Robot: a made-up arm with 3 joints.
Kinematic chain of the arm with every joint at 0, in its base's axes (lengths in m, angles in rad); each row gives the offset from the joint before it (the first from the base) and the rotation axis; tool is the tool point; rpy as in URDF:
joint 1: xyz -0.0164 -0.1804 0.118 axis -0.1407 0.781 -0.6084
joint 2: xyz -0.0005 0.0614 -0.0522 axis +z
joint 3: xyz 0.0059 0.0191 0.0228 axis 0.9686 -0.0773 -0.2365
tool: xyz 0.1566 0.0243 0.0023 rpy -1.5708 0 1.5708
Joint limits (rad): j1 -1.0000..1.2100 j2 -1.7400..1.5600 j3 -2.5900..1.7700
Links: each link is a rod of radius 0.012 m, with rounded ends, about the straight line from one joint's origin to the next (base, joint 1, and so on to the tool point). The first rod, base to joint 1, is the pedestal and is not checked.
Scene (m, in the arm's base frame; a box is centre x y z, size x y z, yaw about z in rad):
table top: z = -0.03
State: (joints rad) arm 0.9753 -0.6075 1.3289
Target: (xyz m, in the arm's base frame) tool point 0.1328 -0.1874 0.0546
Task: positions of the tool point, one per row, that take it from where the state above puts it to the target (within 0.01 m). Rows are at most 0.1 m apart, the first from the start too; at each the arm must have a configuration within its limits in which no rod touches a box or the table.
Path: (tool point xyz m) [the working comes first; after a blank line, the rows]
Joints at the target: 0.3905 -0.1257 1.0582
Straight joint move there: clear.

1: 0.0825 -0.2484 0.0370
2: 0.1328 -0.1874 0.0546

